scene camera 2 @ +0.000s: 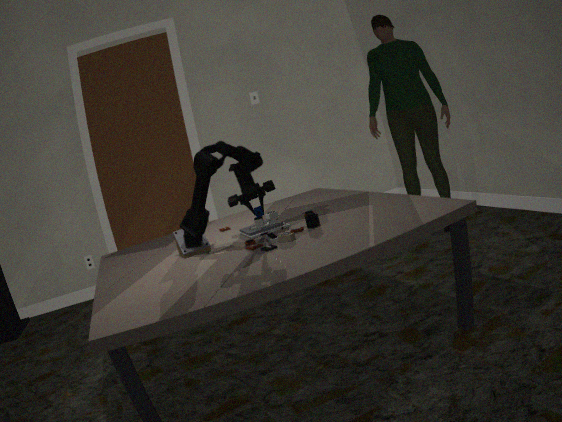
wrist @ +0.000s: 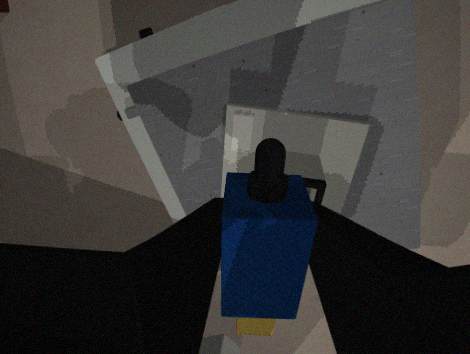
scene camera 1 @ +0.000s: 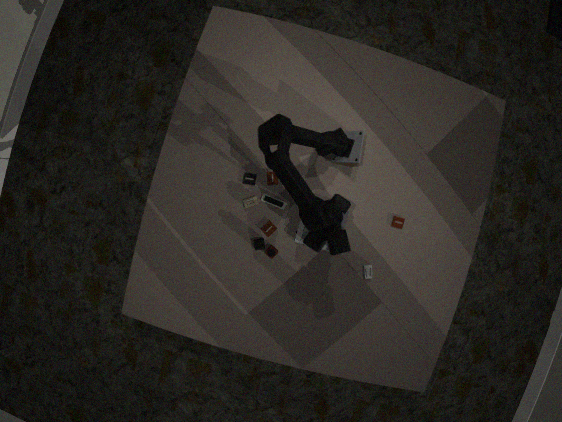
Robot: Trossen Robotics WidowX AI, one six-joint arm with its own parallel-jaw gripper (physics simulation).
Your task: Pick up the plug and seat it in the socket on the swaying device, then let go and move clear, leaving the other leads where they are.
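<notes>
The plug is a blue block [scene camera 2: 258, 212] [wrist: 267, 265] with a black round stub on one end and a yellow tip at the other. My gripper [scene camera 2: 258, 210] [wrist: 263, 210] is shut on it, with one black finger on each side. The device is a grey plate [scene camera 1: 299, 236] [scene camera 2: 260, 231] [wrist: 392, 200] bearing a pale block [scene camera 2: 271, 216] [wrist: 345, 142]. A black-edged socket [wrist: 323, 186] on the pale block shows beside the plug in the wrist view; the plug and stub hide most of it. The plug appears above the device, and its exact height is unclear.
In scene camera 1, red pieces [scene camera 1: 271, 178] [scene camera 1: 269, 228], black pieces [scene camera 1: 249, 178] [scene camera 1: 258, 243], a beige piece [scene camera 1: 250, 201] and a white-edged black piece [scene camera 1: 273, 201] lie left of the device. A red piece [scene camera 1: 398, 222] and a white piece [scene camera 1: 368, 272] lie right.
</notes>
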